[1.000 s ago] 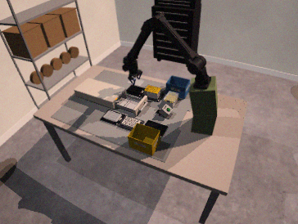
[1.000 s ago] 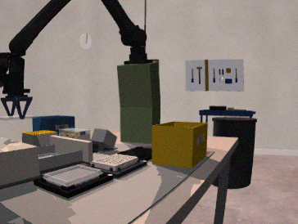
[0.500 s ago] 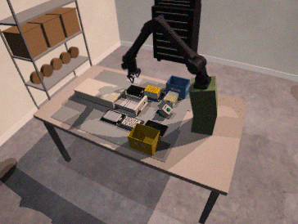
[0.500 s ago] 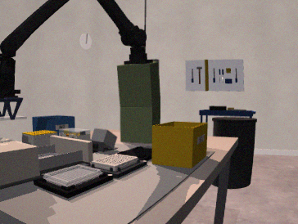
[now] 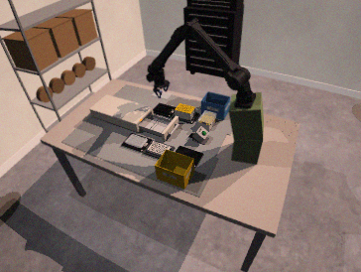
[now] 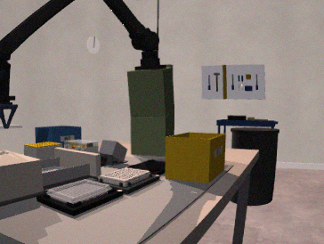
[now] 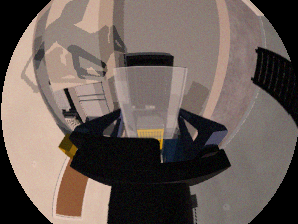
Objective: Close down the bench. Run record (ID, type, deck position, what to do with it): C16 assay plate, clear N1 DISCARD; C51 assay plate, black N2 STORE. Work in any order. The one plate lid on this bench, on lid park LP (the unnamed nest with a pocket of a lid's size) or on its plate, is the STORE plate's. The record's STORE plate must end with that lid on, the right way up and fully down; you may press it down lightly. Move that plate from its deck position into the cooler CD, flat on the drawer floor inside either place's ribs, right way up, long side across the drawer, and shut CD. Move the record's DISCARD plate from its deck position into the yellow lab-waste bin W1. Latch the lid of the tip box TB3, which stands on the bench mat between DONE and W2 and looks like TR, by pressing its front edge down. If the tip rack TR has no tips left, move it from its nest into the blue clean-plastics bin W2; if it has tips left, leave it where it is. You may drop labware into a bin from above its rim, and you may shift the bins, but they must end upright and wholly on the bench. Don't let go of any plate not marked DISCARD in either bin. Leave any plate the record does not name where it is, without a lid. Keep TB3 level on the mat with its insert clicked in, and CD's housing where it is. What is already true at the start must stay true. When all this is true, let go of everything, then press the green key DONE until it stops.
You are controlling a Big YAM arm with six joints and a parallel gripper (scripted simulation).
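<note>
Right now the black plate is 130 mm below my hand. The rest, counted from my hand: black nest N2: 140 mm below; then yellow-topped tip rack TR: 180 mm behind, 10 mm to the right, 90 mm below; then clear plate lid: right at my hand.
</note>
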